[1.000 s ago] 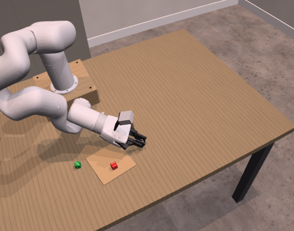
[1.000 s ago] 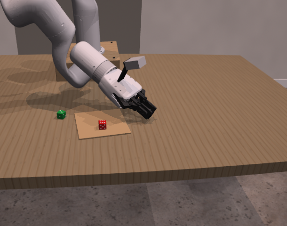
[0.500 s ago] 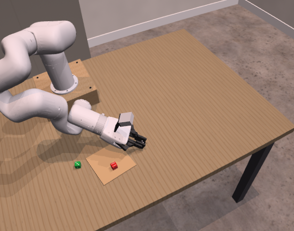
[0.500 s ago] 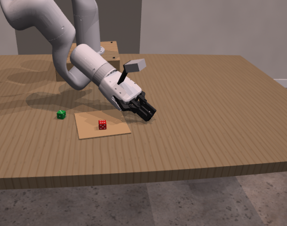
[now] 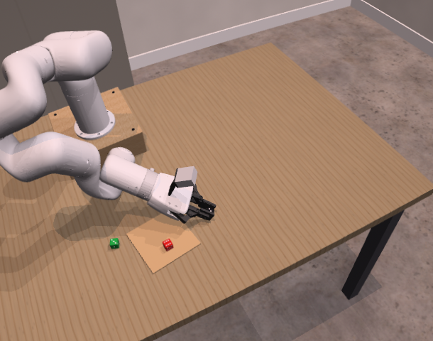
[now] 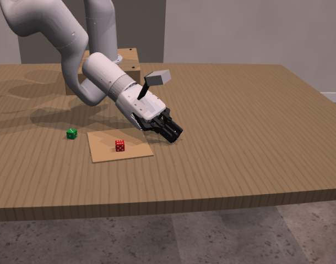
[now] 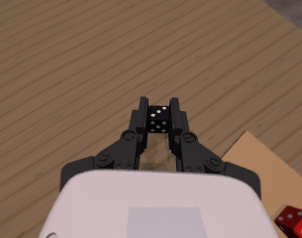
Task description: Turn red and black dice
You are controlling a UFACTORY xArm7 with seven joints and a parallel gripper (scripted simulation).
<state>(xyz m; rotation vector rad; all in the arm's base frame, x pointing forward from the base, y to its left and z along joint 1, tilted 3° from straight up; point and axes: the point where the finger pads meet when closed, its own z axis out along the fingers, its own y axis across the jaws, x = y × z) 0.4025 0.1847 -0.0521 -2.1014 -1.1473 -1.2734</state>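
The tan mat is 20 mm ahead of my hand, 130 mm to the right of it and 20 mm below it. The rest, counted from my hand: red die 50 mm ahead, 130 mm to the right, 10 mm below; then green die 20 mm behind, 250 mm to the right, 10 mm below; then black die 10 mm to the left, 10 mm below.
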